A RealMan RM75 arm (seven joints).
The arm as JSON. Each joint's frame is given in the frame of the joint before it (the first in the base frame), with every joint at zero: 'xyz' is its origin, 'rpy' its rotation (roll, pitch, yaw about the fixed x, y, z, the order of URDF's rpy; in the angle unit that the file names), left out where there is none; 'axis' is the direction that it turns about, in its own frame. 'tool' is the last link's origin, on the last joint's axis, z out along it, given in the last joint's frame.
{
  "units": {
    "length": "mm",
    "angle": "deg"
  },
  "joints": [
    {
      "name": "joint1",
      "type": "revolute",
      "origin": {
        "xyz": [
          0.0,
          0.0,
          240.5
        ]
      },
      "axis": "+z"
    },
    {
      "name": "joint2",
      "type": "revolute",
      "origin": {
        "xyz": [
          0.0,
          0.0,
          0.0
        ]
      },
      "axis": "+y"
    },
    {
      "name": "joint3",
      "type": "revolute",
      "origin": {
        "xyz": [
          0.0,
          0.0,
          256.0
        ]
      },
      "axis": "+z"
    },
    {
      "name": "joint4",
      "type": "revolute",
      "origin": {
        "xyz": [
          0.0,
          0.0,
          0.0
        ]
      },
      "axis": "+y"
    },
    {
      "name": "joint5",
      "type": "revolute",
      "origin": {
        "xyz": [
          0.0,
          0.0,
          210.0
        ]
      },
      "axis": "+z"
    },
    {
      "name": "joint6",
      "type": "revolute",
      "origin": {
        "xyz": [
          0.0,
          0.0,
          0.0
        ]
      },
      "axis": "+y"
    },
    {
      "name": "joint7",
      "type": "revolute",
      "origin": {
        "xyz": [
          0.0,
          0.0,
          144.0
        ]
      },
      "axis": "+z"
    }
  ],
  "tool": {
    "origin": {
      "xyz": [
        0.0,
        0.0,
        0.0
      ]
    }
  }
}
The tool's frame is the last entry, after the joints.
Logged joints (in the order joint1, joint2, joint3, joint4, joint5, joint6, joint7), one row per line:
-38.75, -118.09, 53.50, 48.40, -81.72, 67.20, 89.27
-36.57, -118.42, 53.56, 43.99, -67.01, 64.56, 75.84
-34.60, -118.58, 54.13, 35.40, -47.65, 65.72, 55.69
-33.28, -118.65, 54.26, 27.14, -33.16, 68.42, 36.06
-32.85, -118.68, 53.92, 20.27, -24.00, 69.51, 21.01
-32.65, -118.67, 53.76, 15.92, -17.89, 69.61, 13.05
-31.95, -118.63, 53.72, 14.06, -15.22, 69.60, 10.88
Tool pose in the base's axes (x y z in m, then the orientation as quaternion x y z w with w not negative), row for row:
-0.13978, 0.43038, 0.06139, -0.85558, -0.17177, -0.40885, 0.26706
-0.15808, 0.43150, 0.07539, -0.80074, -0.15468, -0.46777, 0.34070
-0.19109, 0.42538, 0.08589, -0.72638, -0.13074, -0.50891, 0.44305
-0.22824, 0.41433, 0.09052, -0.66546, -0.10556, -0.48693, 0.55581
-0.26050, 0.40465, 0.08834, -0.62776, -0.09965, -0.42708, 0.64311
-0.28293, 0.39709, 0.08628, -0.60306, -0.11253, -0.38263, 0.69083
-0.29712, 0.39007, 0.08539, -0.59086, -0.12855, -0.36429, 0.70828
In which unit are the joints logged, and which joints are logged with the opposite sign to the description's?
The joints are logged in degrees. Opposite sign: joint5, joint7.
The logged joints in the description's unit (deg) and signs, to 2 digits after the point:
-38.75, -118.09, 53.50, 48.40, 81.72, 67.20, -89.27
-36.57, -118.42, 53.56, 43.99, 67.01, 64.56, -75.84
-34.60, -118.58, 54.13, 35.40, 47.65, 65.72, -55.69
-33.28, -118.65, 54.26, 27.14, 33.16, 68.42, -36.06
-32.85, -118.68, 53.92, 20.27, 24.00, 69.51, -21.01
-32.65, -118.67, 53.76, 15.92, 17.89, 69.61, -13.05
-31.95, -118.63, 53.72, 14.06, 15.22, 69.60, -10.88

